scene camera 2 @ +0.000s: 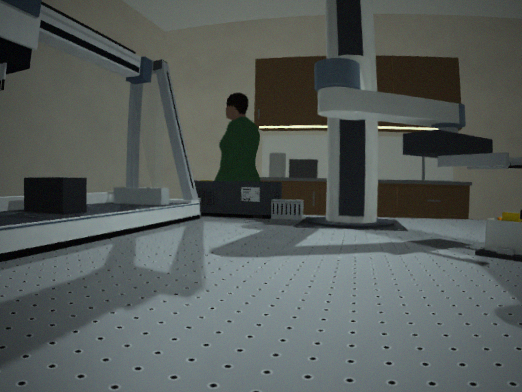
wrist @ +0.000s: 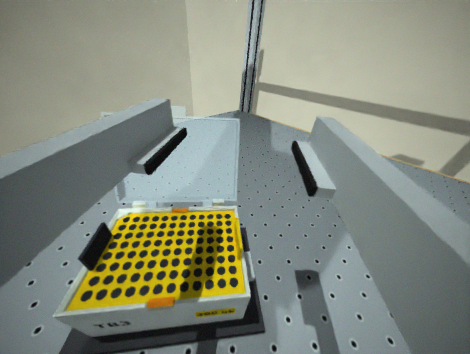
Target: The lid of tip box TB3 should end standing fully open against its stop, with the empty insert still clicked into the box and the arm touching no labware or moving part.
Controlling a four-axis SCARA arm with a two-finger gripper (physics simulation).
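Where they show: gripper, fingertip midpoint: (scene camera 2: 521,160) (wrist: 240,124); arm's base, origin of the base link: (scene camera 2: 351,227).
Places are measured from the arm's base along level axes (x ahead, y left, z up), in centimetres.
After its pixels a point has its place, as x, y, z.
Note:
Tip box TB3 (wrist: 165,320) {41.1, 28.4, 4.1} (scene camera 2: 504,237) {48.0, 27.0, 4.6} is white and sits on a dark base. Its yellow insert (wrist: 165,254) {43.2, 31.3, 7.0} (scene camera 2: 511,216) {48.4, 27.8, 8.1} lies in the box and looks level, with empty dark holes and orange clips (wrist: 160,302) {41.3, 28.4, 7.3} at front and back. The clear lid (wrist: 215,165) {51.4, 34.3, 10.8} stands raised at the rear hinge in the wrist view; whether it meets its stop cannot be told. My gripper (wrist: 240,124) {48.8, 29.3, 17.3} is shut to its narrow setting, with a gap between the pads and nothing held. It is above and behind the box; the left finger overlaps the lid in view, and contact cannot be told.
The SCARA column (scene camera 2: 352,170) {7.7, 0.0, 16.3} stands at the back, its arm (scene camera 2: 395,104) {44.7, 7.9, 26.6} reaching right above the table. A gantry frame (scene camera 2: 134,135) {10.0, -66.3, 26.9} with a dark block (scene camera 2: 55,195) {56.5, -53.6, 9.7} is at the left. A dark box (scene camera 2: 225,197) {-3.5, -39.8, 7.5} and a small white rack (scene camera 2: 287,201) {-4.5, -19.9, 6.8} stand behind. A person (scene camera 2: 240,150) stands beyond.

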